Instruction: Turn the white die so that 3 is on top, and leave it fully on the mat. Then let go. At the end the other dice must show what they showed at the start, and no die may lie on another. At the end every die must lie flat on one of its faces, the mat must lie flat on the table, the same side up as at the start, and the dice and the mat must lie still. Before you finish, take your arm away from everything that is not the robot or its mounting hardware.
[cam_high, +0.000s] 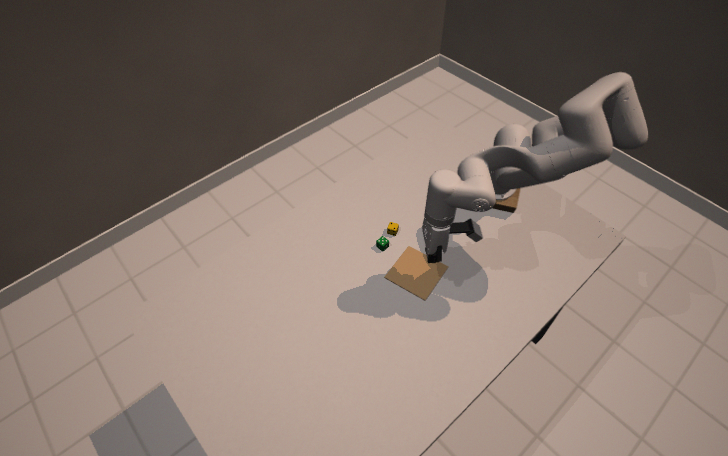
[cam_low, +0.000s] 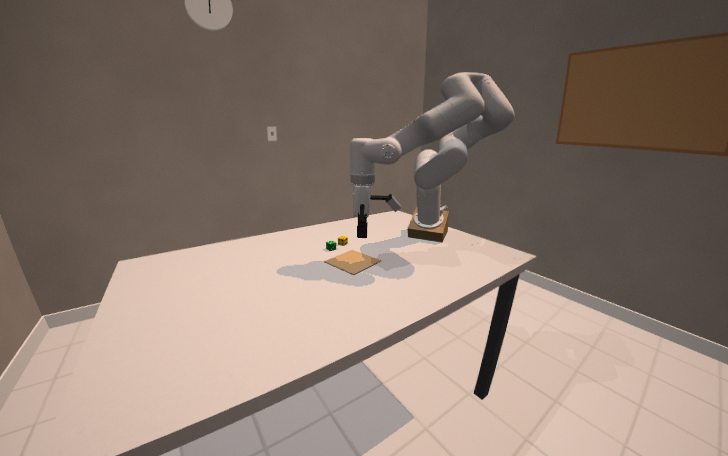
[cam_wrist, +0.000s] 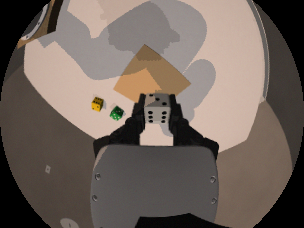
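Right now the mat is 120 mm below my hand, 30 mm to the right of it and 20 mm ahead of it. From my hand the other things lie so: yellow die 200 mm to the right, 110 mm below, 20 mm behind; then green die 170 mm to the right, 110 mm below, 50 mm ahead; then white die 10 mm below.
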